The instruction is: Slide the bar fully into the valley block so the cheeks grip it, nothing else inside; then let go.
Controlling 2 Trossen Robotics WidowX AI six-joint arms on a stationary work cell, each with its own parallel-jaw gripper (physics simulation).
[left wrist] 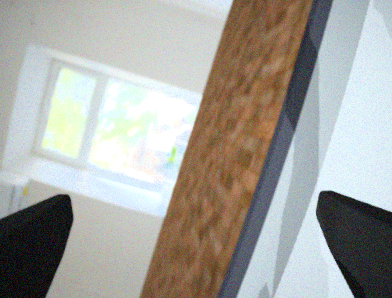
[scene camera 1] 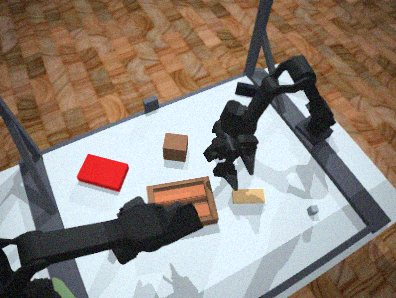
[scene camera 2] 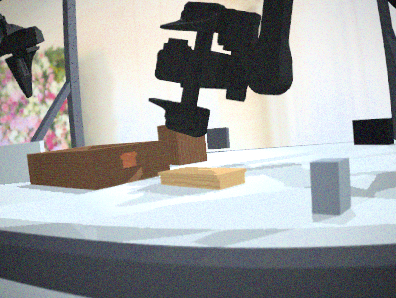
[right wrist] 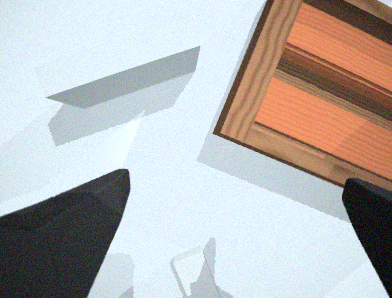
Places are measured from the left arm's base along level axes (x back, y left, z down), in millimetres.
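Where they show: left gripper, fingertip midpoint: (left wrist: 196, 206) (scene camera 1: 243, 183) (scene camera 2: 156, 63); right gripper, fingertip midpoint: (scene camera 2: 10, 104) (right wrist: 236, 183); left arm's base at its link origin: (scene camera 1: 315, 127).
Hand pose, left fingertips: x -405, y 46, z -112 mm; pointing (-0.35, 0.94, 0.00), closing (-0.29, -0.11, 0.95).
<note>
Each offset is from my left fingertips to the top centre of the thing.
In the right wrist view a pale block @(dy -111, dx -335, dz +78 mm) (right wrist: 135, 82) with a grey side face lies at the upper left; its top blends into the white table. A narrow pale bar @(dy +82, dx -283, dz +134 mm) (right wrist: 189, 265) lies partly cut off at the bottom, apart from it. Neither shows clearly in the scene views, and the valley's cheeks cannot be made out. My right gripper (right wrist: 236, 183) (scene camera 1: 197, 220) is open and empty above the table, the wooden box partly under its right-hand finger. My left gripper (left wrist: 196, 206) (scene camera 1: 243, 180) (scene camera 2: 155, 63) is open and empty, raised above the table and pointing sideways.
An open wooden box @(dy -83, dx -150, dz +97 mm) (scene camera 1: 213, 200) (scene camera 2: 95, 170) (right wrist: 260, 65) with orange inside stands mid-table. A tan block @(dy +9, dx +43, dz +132 mm) (scene camera 1: 248, 196) (scene camera 2: 202, 178), brown block @(dy -257, dx -56, dz +73 mm) (scene camera 1: 175, 147) (scene camera 2: 192, 150), red slab @(dy -322, dx -295, dz +118 mm) (scene camera 1: 103, 172) and small grey block @(dy +166, dx +177, dz +112 mm) (scene camera 1: 312, 210) (scene camera 2: 330, 186) lie around it. Grey frame posts stand at the sides.
</note>
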